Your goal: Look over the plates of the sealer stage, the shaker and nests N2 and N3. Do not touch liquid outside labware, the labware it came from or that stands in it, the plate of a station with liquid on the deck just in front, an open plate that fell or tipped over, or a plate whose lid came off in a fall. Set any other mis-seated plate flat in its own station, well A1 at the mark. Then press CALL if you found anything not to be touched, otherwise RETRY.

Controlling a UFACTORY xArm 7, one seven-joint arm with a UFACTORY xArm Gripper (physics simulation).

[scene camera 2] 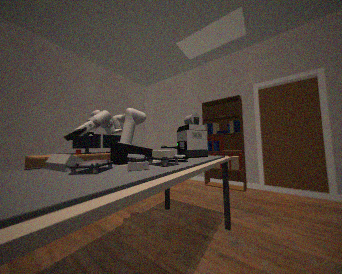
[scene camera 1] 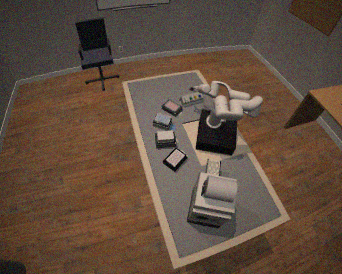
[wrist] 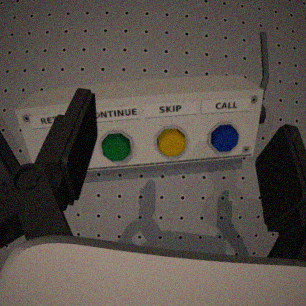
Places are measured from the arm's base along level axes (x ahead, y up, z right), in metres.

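Where they show: gripper, fingertip midpoint: (scene camera 2: 67,138) (wrist: 185,127); arm's base, link origin: (scene camera 2: 125,144) (scene camera 1: 213,121).
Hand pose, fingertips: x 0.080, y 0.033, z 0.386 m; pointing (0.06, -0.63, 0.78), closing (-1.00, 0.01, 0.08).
Each offset is from my fingertips to the top centre of the thing. "spot": to the spot under its first point.
The white button panel @[dx +0.024, dy -0.086, dz +0.010 m] (scene camera 1: 191,99) (wrist: 135,97) (scene camera 2: 61,161) stands on the deck. In the wrist view its green CONTINUE button @[dx +0.041, dy -0.095, dz -0.019 m] (wrist: 116,147), yellow SKIP button @[dx -0.007, dy -0.095, dz -0.003 m] (wrist: 171,142) and blue CALL button @[dx -0.054, dy -0.095, dz +0.012 m] (wrist: 224,138) show; the left finger hides the RETRY button. My gripper (wrist: 185,127) is open and empty, its fingers spread wide over the panel. A blue liquid patch @[spot: dx +0.240, dy -0.164, dz -0.318 m] (scene camera 1: 173,127) lies on the deck by the station with a bluish plate @[spot: dx +0.334, dy -0.099, dz -0.275 m] (scene camera 1: 162,119). A reddish plate @[dx +0.228, dy -0.121, dz -0.089 m] (scene camera 1: 172,106), a white plate @[dx +0.325, dy -0.082, dz -0.457 m] (scene camera 1: 165,135) and a pale plate @[dx +0.265, dy -0.122, dz -0.642 m] (scene camera 1: 175,158) sit on other stations. Their exact seating is too small to tell.
The sealer @[dx +0.102, dy +0.286, dz -1.043 m] (scene camera 1: 215,200) (scene camera 2: 192,140) stands at the other end of the table, with a pale plate @[dx +0.016, dy -0.043, dz -0.795 m] (scene camera 1: 213,166) on its stage. The arm's black base (scene camera 1: 216,137) stands beside the row of stations. A grey post @[spot: dx -0.106, dy -0.163, dz +0.127 m] (wrist: 264,60) rises by the panel's right end.
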